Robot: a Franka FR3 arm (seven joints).
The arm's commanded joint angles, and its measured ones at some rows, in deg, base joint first. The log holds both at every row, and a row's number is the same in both.
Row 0, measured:
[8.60 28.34 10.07 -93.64 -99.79 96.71 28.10]
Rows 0 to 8, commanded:
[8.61 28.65 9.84 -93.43 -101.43 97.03 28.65]
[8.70 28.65 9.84 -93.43 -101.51 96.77 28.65]
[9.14 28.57 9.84 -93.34 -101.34 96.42 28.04]
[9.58 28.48 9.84 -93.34 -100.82 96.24 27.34]
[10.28 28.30 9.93 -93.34 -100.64 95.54 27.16]
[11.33 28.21 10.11 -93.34 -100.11 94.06 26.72]
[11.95 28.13 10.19 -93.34 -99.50 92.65 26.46]
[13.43 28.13 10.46 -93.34 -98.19 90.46 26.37]
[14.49 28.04 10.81 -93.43 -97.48 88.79 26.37]
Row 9, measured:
[10.92 28.78 10.27 -93.90 -98.42 93.64 29.45]
